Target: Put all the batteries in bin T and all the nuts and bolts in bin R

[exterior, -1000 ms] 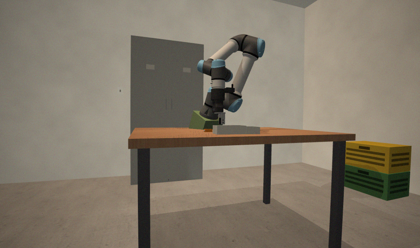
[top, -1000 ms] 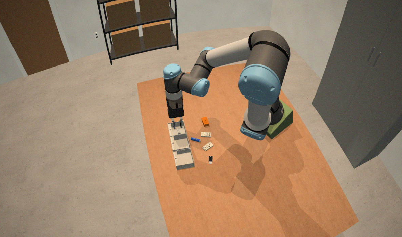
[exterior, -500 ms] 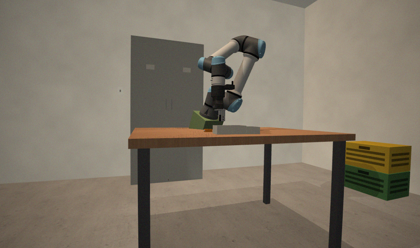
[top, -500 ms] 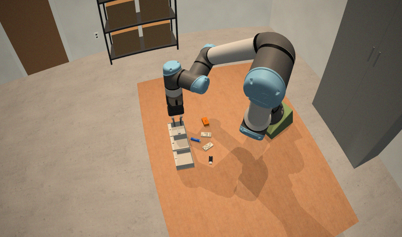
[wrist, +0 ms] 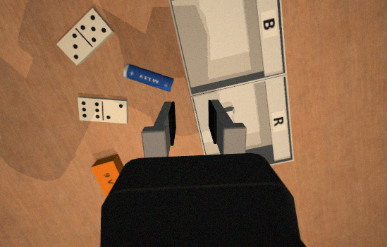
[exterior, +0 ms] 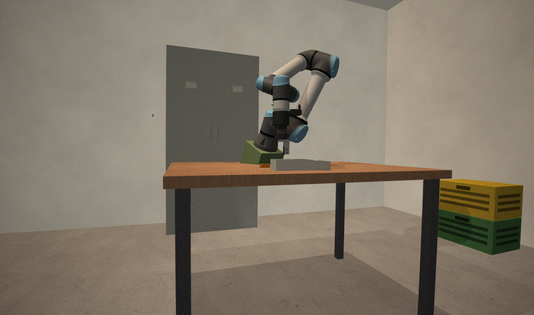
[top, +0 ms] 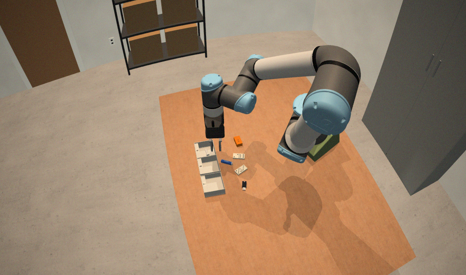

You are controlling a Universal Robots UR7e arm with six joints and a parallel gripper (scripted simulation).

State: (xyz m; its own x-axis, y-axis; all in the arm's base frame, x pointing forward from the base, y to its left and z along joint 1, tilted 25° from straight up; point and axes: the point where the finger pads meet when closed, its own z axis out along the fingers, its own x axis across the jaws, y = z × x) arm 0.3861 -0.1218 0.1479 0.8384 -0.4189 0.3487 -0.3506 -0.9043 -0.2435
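My hand is 3 cm past the blue cylindrical battery, 4 cm to the right of it and 8 cm above it. From my hand the other things lie so: grey bolt (3 cm ahead, 4 cm to the right, 7 cm below); then orange 9 V battery (12 cm behind, 6 cm to the right, 8 cm below); then grey bin row (5 cm ahead, 4 cm to the left, 6 cm below).
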